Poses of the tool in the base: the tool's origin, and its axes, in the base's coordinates. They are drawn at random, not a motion.
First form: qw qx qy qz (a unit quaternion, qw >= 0); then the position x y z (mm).
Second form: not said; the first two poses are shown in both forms.
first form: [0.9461 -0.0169 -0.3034 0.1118 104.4 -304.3 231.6]
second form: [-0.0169 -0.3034 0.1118 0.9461 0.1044 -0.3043 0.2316]
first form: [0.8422 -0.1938 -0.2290 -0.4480 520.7 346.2 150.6]
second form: [-0.1938 -0.2290 -0.4480 0.8422 0.5207 0.3462 0.1506]
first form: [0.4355 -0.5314 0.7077 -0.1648 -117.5 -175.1 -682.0]
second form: [-0.5314 0.7077 -0.1648 0.4355 -0.1175 -0.1751 -0.6820]
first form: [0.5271 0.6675 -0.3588 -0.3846 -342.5 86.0 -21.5]
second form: [0.6675 -0.3588 -0.3846 0.5271 -0.3425 0.0860 -0.0215]
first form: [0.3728 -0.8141 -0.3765 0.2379 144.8 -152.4 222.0]
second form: [-0.8141 -0.3765 0.2379 0.3728 0.1448 -0.1524 0.2220]
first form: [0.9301 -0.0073 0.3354 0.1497 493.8 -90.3 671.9]
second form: [-0.0073 0.3354 0.1497 0.9301 0.4938 -0.0903 0.6719]
